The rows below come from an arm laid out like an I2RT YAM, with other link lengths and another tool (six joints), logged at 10 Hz.
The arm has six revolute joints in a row. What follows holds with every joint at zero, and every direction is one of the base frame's.
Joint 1 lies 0.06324 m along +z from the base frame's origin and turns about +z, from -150.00 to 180.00 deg.
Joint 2 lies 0.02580 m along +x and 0.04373 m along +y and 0.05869 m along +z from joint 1 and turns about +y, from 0.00 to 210.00 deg.
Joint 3 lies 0.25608 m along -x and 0.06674 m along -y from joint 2 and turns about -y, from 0.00 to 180.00 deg.
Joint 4 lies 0.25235 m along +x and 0.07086 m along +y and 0.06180 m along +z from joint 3 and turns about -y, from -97.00 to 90.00 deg.
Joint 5 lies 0.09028 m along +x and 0.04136 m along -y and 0.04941 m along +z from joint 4 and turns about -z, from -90.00 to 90.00 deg.
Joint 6 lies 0.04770 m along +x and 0.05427 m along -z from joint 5 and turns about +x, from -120.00 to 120.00 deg.
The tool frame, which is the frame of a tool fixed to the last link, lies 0.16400 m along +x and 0.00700 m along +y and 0.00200 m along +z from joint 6; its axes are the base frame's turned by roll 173.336, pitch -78.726 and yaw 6.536 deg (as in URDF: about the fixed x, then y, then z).
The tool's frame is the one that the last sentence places.
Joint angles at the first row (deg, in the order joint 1, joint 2, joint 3, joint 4, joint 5, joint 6):
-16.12, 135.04, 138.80, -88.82, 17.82, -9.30
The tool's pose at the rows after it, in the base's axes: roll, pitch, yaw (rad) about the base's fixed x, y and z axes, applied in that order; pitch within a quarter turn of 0, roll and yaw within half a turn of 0; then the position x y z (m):
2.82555, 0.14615, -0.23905, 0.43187, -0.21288, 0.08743
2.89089, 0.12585, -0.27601, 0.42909, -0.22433, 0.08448
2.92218, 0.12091, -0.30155, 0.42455, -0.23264, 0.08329
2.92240, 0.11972, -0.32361, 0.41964, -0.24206, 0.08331
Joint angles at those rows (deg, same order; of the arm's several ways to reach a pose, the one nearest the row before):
-20.36, 135.04, 138.80, -88.27, 17.23, -9.30
-23.40, 135.04, 138.80, -87.57, 13.39, -9.32
-25.30, 135.04, 138.81, -87.53, 11.57, -9.34
-26.57, 135.04, 138.81, -87.46, 11.55, -9.34

